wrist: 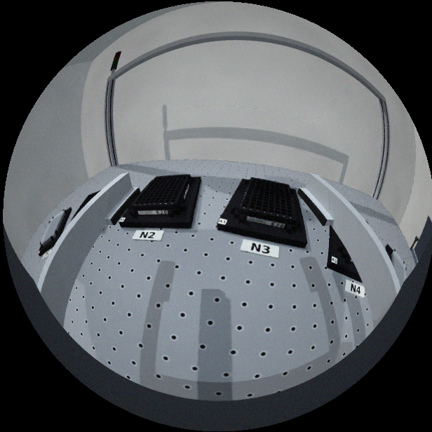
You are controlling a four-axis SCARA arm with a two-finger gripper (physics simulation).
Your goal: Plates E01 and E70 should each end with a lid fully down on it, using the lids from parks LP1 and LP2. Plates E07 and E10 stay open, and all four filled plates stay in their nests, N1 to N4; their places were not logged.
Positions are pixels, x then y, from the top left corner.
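Looking at a nest N4 (349,269), I find it 0.21 m from the lens. A plate E70 (268,202) is at the same distance, 0.21 m from the lens.
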